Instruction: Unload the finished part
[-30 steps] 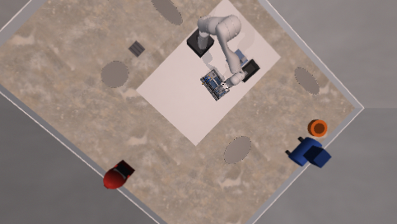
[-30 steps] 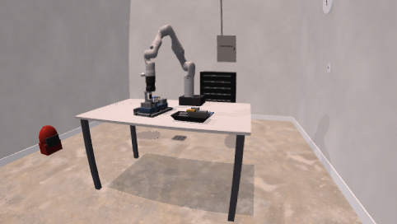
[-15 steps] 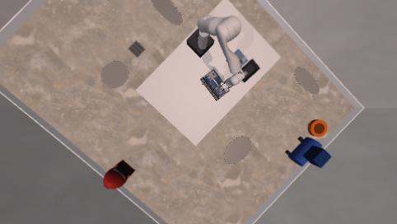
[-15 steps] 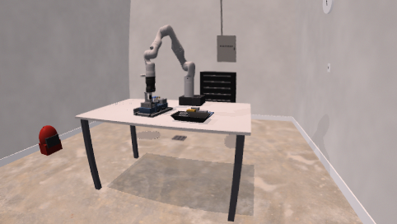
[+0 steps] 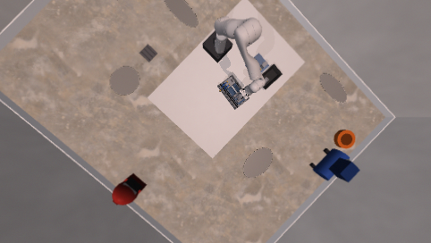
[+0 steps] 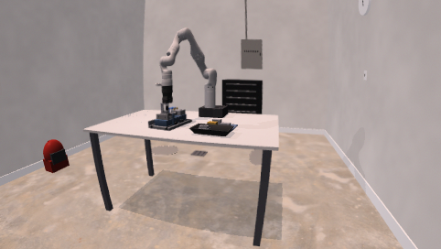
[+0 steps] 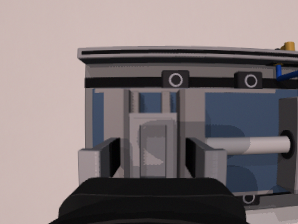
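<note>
The screw rod is 9 cm behind my hand and 5 cm below it. Round my hand: orange block 32 cm to the left, 10 cm below, 8 cm behind; then blue plate 37 cm to the left, 12 cm below, 12 cm behind; then vise 9 cm below, 7 cm behind.
</note>
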